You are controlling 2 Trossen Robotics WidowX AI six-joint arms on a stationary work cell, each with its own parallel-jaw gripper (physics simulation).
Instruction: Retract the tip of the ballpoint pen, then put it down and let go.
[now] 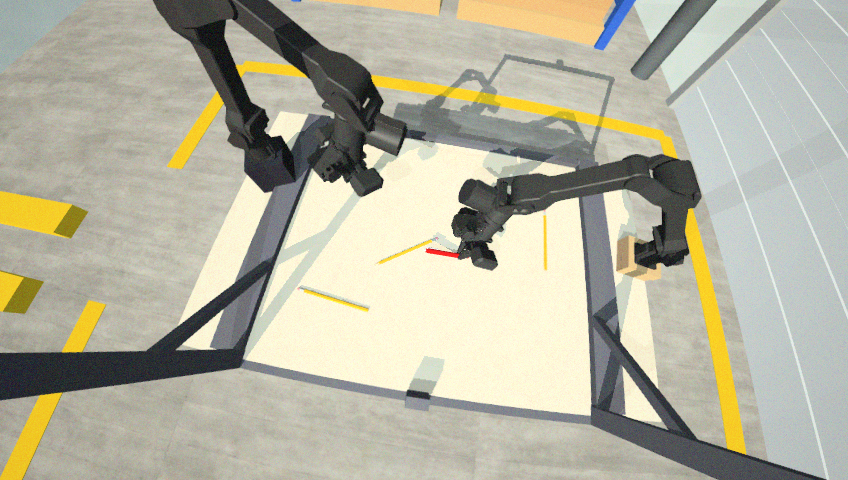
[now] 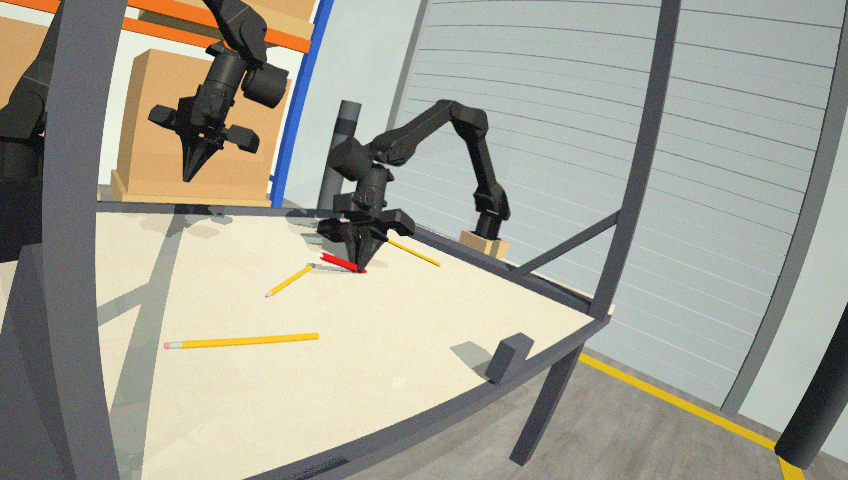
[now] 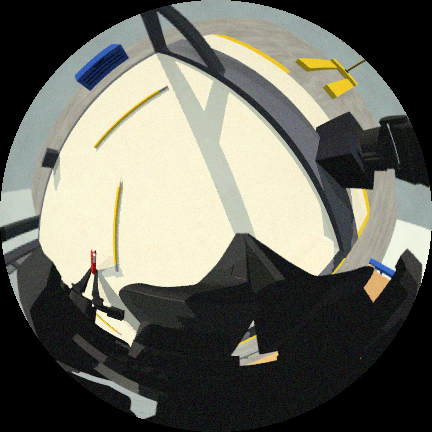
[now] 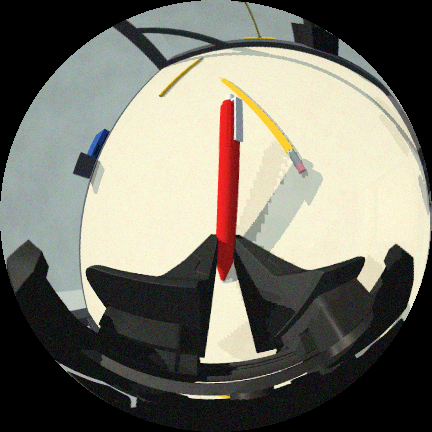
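Where they show: left gripper, fingertip midpoint: [image 1: 347, 181] [image 2: 185, 182] [image 3: 240, 238]; right gripper, fingertip midpoint: [image 1: 458, 257] [image 2: 356, 271] [image 3: 93, 267] [image 4: 224, 240]; left arm's base, link origin: [image 1: 263, 152] [image 2: 17, 176] [image 3: 364, 149]; right arm's base, link origin: [image 1: 644, 256] [image 2: 486, 236].
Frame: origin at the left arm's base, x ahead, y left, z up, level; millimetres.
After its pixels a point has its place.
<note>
The red ballpoint pen [image 1: 441, 252] @(x 397, y -366, z -73 mm) [image 2: 338, 262] @(x 391, y -368, z -78 mm) [image 3: 93, 261] @(x 386, y -353, z -68 mm) [image 4: 227, 173] @(x 408, y -367, z -76 mm) has a grey clip at its far end. My right gripper [image 1: 462, 254] @(x 443, y -382, z -100 mm) [image 2: 361, 267] @(x 443, y -382, z -100 mm) [image 4: 224, 240] @(x 443, y -382, z -100 mm) is shut on the pen's pointed end and holds it low, close to the cream table top [image 1: 470, 343] @(x 405, y -598, z -106 mm) near the middle. The pen lies almost level, pointing away from the fingers. My left gripper [image 1: 327, 168] [image 2: 188, 176] @(x 207, y -162, z 18 mm) [image 3: 240, 238] @(x 207, y -162, z 18 mm) is shut and empty. It hangs high above the table's back left part, well away from the pen.
Three yellow pencils lie on the table: one [image 1: 407, 250] @(x 316, y -330, z -99 mm) [image 2: 290, 280] @(x 299, y -336, z -101 mm) [image 4: 261, 114] @(x 342, y -327, z -100 mm) just beside the pen, one [image 1: 334, 299] @(x 109, y -410, z -100 mm) [image 2: 251, 340] @(x 107, y -413, z -101 mm) at the front left, one [image 1: 545, 240] @(x 704, y -399, z -100 mm) [image 2: 414, 252] @(x 699, y -406, z -101 mm) at the right. A small grey block [image 1: 418, 394] @(x 255, y -664, z -74 mm) [image 2: 509, 356] @(x 223, y -672, z -62 mm) stands on the front edge.
</note>
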